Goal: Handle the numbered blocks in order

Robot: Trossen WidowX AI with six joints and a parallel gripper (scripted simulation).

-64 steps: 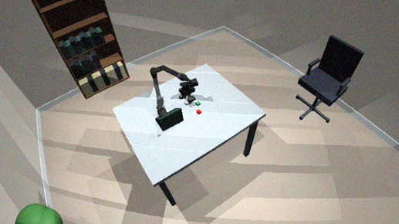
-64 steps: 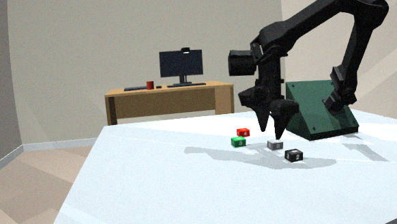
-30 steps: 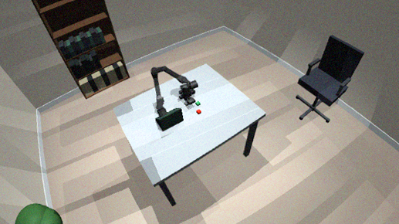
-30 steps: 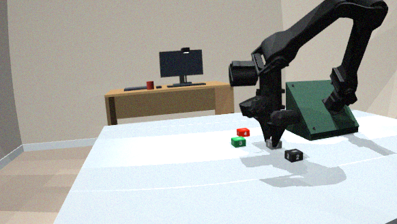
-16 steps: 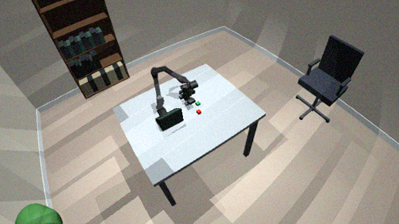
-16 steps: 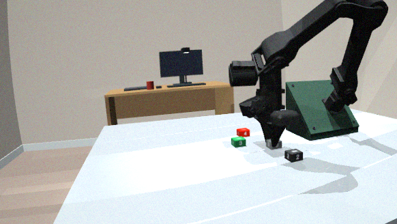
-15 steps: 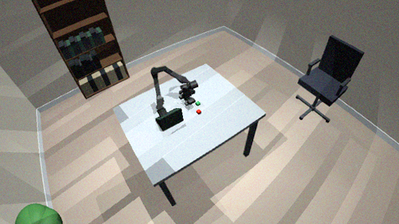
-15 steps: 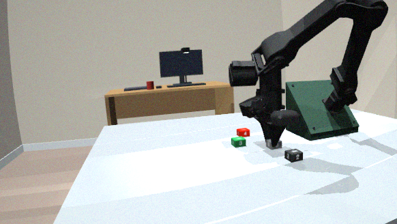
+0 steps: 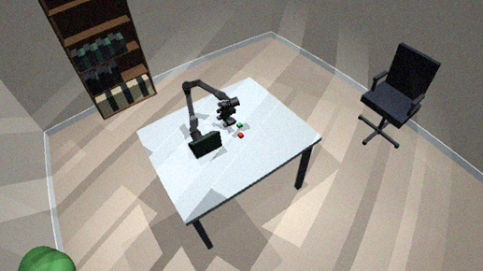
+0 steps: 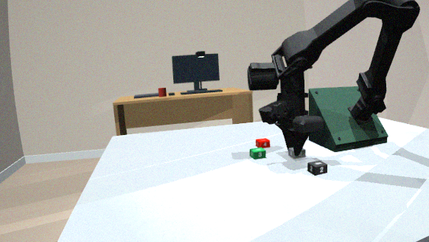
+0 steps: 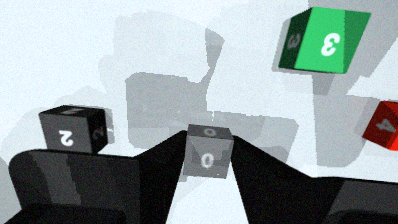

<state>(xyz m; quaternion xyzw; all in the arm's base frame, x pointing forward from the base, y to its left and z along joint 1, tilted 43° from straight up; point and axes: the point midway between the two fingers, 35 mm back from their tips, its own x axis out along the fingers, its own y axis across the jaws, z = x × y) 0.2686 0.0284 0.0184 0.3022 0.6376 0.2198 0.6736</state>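
My gripper tip is now 100 mm to the right of the black block marked 2 and 10 mm above it. The rest, counted from my gripper tip: grey block marked 0: 10 mm behind; red block marked 4: 150 mm to the right, 10 mm below, 10 mm ahead; green block marked 3: 70 mm to the right, 70 mm ahead, 10 mm below.
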